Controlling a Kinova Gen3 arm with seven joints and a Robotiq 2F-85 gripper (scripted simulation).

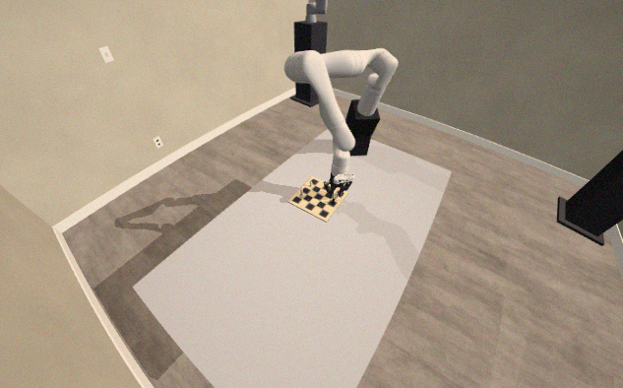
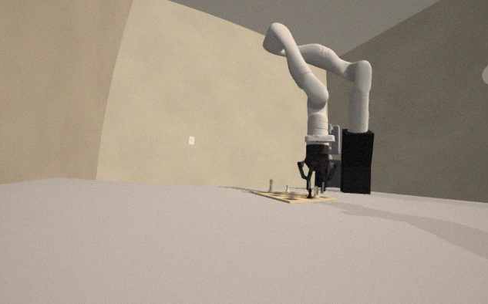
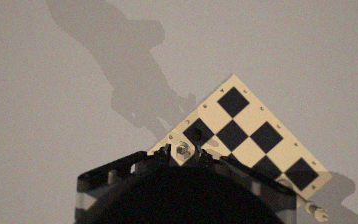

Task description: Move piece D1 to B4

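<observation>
My gripper is now 2 cm above the white chess piece. The rest, counted from my hand: chessboard (5 cm ahead, 7 cm to the right, 4 cm below); then black chess piece (3 cm ahead, 1 cm to the left, 2 cm below).
</observation>
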